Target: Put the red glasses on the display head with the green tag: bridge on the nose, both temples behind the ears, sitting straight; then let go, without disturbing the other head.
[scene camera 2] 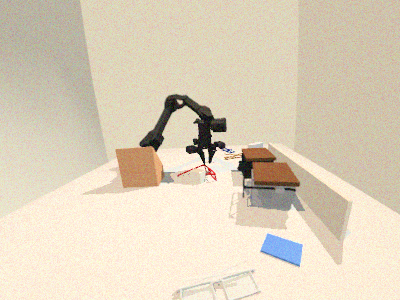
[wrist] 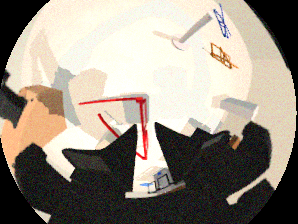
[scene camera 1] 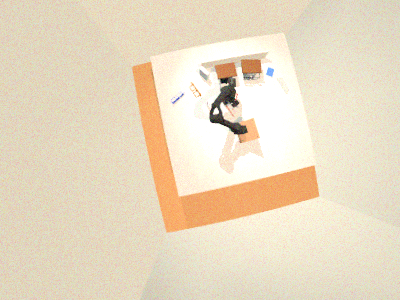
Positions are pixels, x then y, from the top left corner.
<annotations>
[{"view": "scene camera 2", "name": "blue card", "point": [284, 249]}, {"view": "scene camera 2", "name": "low white wall panel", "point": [333, 208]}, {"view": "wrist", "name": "gripper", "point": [145, 125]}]
</annotations>
